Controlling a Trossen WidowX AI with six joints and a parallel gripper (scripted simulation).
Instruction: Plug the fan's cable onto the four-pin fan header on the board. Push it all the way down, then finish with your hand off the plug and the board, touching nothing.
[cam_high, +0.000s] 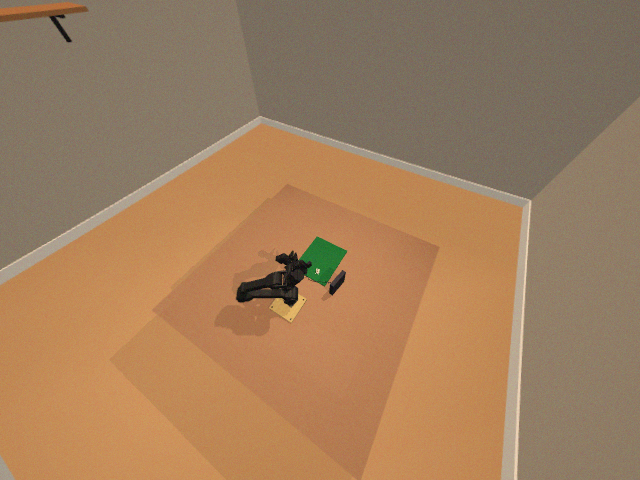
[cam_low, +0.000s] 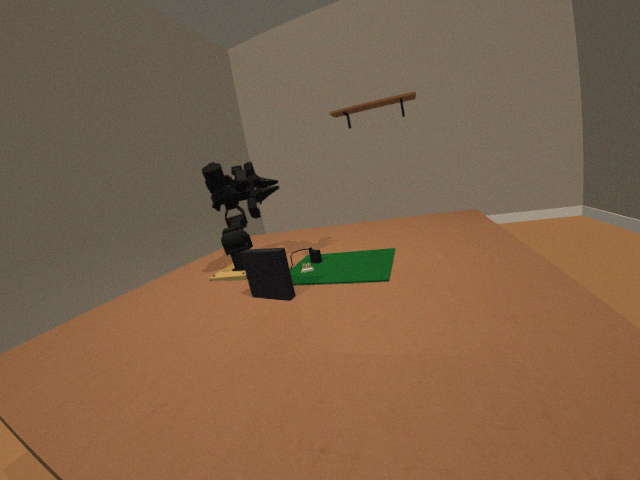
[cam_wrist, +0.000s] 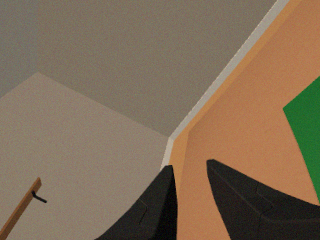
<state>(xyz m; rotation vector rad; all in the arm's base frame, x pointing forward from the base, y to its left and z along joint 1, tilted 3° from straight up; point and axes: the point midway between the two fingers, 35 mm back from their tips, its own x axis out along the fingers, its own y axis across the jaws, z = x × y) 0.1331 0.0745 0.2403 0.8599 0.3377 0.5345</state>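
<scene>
My gripper tip is now 24 cm above the dark fan plug, 9 cm short of it and 1 cm to the left of it. Round my gripper tip: white fan header (26 cm below, 10 cm ahead, 8 cm to the right); green board (28 cm below, 18 cm ahead, 4 cm to the right); black fan (23 cm to the right, 20 cm below, 9 cm ahead).
</scene>
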